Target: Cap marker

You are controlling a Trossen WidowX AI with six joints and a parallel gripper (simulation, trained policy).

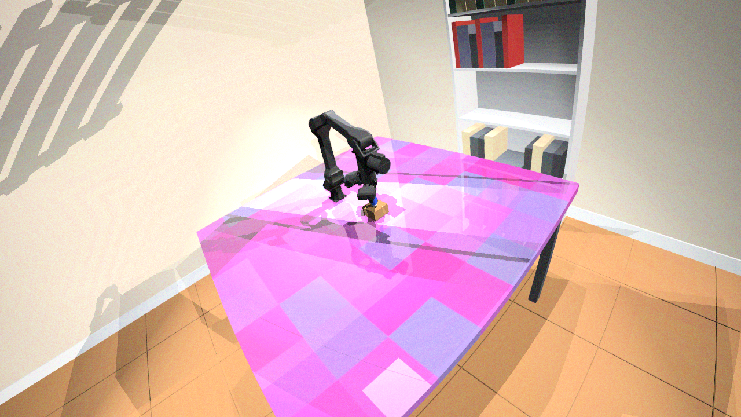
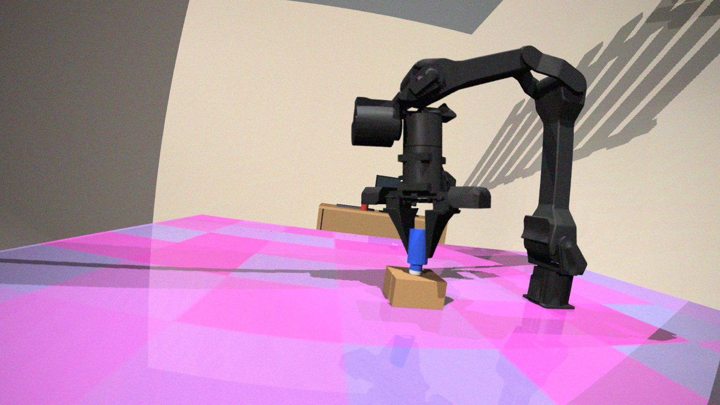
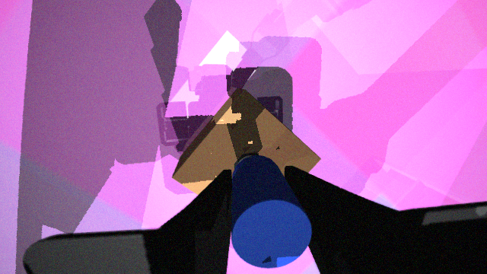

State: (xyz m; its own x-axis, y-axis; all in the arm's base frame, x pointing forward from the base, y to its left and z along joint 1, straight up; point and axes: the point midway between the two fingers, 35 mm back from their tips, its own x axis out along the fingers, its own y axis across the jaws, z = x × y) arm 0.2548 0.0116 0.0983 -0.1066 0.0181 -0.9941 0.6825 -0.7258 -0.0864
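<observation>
The blue cap lies 10 mm ahead of my gripper tip and 20 mm above it. The rest, counted from my gripper tip: tan holder block (40 mm below).
</observation>
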